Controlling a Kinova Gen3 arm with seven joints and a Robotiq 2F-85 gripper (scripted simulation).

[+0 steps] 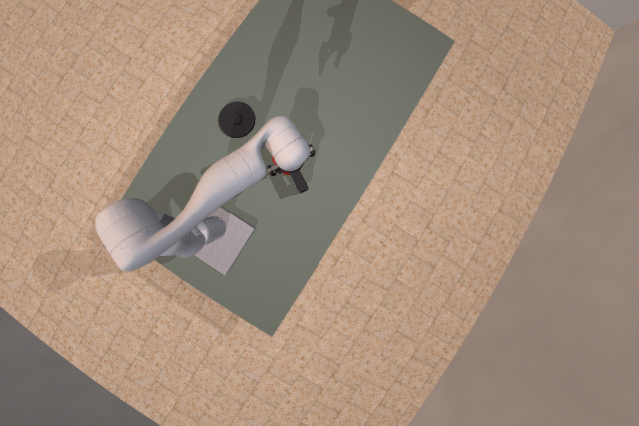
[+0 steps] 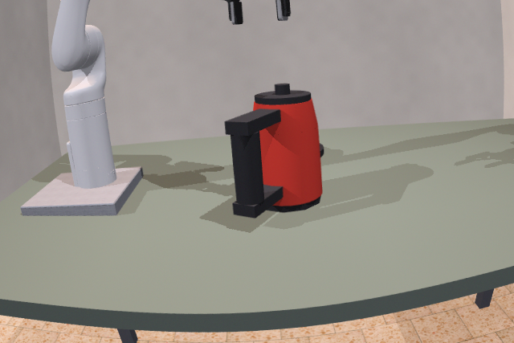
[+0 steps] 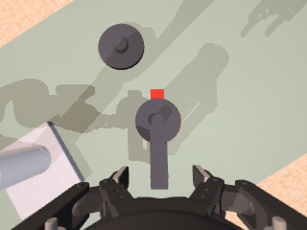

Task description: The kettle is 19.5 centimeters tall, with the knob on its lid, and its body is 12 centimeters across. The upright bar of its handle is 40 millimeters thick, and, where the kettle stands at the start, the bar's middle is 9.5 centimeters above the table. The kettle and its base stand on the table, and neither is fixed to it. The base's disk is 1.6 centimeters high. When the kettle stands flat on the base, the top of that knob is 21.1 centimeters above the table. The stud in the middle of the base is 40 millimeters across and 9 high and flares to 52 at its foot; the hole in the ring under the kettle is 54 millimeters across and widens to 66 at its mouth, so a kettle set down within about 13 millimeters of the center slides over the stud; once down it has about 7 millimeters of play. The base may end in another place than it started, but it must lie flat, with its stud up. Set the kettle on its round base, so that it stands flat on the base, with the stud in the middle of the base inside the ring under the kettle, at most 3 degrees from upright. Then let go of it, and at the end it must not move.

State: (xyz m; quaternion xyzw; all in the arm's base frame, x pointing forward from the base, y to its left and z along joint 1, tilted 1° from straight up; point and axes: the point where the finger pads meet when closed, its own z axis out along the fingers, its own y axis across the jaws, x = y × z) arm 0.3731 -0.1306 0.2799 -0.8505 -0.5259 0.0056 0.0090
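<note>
My gripper is now 210 mm above the red kettle, 20 mm to the right of it and 10 mm short of it. Also, from my hand: black round base: 330 mm to the left, 300 mm below, 30 mm ahead.
</note>
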